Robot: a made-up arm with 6 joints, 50 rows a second.
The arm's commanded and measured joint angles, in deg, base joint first. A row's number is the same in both.
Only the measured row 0 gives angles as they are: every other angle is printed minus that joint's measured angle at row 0.
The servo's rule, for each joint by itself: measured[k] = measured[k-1] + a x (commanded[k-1-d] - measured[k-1]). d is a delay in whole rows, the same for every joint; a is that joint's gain. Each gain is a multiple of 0.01, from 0.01 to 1. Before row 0 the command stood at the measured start. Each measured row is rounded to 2 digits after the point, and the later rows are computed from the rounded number. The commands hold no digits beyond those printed.
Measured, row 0: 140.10, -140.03, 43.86, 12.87, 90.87, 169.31
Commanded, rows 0 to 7: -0.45, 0.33, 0.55, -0.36, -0.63, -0.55; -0.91, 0.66, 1.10, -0.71, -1.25, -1.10; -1.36, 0.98, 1.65, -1.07, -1.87, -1.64; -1.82, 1.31, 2.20, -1.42, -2.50, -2.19; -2.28, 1.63, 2.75, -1.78, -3.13, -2.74; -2.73, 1.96, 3.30, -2.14, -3.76, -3.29; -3.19, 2.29, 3.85, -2.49, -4.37, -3.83; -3.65, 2.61, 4.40, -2.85, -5.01, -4.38
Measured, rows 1 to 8: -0.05, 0.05, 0.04, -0.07, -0.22, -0.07; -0.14, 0.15, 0.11, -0.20, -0.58, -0.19; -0.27, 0.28, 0.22, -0.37, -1.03, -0.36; -0.44, 0.44, 0.36, -0.58, -1.54, -0.58; -0.64, 0.63, 0.53, -0.82, -2.10, -0.84; -0.87, 0.84, 0.72, -1.08, -2.68, -1.13; -1.13, 1.07, 0.94, -1.36, -3.27, -1.45; -1.41, 1.32, 1.18, -1.66, -3.88, -1.80
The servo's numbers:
d 0
a 0.11 0.16 0.07 0.20 0.35 0.12

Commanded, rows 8 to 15: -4.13, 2.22, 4.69, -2.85, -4.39, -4.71; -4.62, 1.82, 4.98, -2.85, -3.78, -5.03; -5.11, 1.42, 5.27, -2.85, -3.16, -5.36; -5.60, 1.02, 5.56, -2.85, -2.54, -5.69; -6.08, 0.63, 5.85, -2.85, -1.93, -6.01; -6.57, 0.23, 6.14, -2.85, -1.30, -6.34; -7.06, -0.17, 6.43, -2.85, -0.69, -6.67; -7.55, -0.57, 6.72, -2.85, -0.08, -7.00
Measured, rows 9 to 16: -1.71, 1.46, 1.43, -1.90, -4.06, -2.15; -2.03, 1.52, 1.68, -2.09, -3.96, -2.50; -2.37, 1.50, 1.93, -2.24, -3.68, -2.84; -2.73, 1.42, 2.18, -2.36, -3.28, -3.18; -3.10, 1.29, 2.44, -2.46, -2.81, -3.52; -3.48, 1.12, 2.70, -2.54, -2.28, -3.86; -3.87, 0.91, 2.96, -2.60, -1.72, -4.20; -4.27, 0.67, 3.22, -2.65, -1.15, -4.54
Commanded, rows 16 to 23: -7.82, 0.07, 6.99, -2.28, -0.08, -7.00; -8.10, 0.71, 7.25, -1.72, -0.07, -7.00; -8.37, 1.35, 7.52, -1.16, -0.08, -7.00; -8.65, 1.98, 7.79, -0.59, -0.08, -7.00; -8.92, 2.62, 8.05, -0.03, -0.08, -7.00; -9.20, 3.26, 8.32, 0.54, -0.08, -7.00; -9.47, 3.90, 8.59, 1.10, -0.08, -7.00; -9.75, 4.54, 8.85, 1.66, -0.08, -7.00
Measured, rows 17 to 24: -4.66, 0.57, 3.48, -2.58, -0.78, -4.84; -5.04, 0.59, 3.74, -2.41, -0.53, -5.10; -5.41, 0.71, 4.00, -2.16, -0.37, -5.33; -5.77, 0.91, 4.27, -1.85, -0.27, -5.53; -6.12, 1.18, 4.53, -1.49, -0.20, -5.71; -6.46, 1.51, 4.80, -1.08, -0.16, -5.86; -6.79, 1.89, 5.07, -0.64, -0.13, -6.00; -7.12, 2.31, 5.33, -0.18, -0.11, -6.12
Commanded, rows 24 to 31: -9.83, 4.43, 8.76, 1.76, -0.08, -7.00; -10.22, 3.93, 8.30, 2.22, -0.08, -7.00; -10.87, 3.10, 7.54, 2.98, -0.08, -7.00; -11.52, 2.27, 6.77, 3.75, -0.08, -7.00; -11.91, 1.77, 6.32, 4.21, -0.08, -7.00; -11.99, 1.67, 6.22, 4.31, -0.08, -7.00; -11.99, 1.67, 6.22, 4.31, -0.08, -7.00; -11.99, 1.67, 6.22, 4.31, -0.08, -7.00
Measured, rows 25 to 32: -7.42, 2.65, 5.57, 0.21, -0.10, -6.23; -7.73, 2.85, 5.76, 0.61, -0.09, -6.32; -8.08, 2.89, 5.88, 1.08, -0.09, -6.40; -8.46, 2.79, 5.94, 1.61, -0.09, -6.47; -8.84, 2.63, 5.97, 2.13, -0.09, -6.53; -9.19, 2.48, 5.99, 2.57, -0.09, -6.59; -9.50, 2.35, 6.01, 2.92, -0.09, -6.64; -9.77, 2.24, 6.02, 3.20, -0.09, -6.68
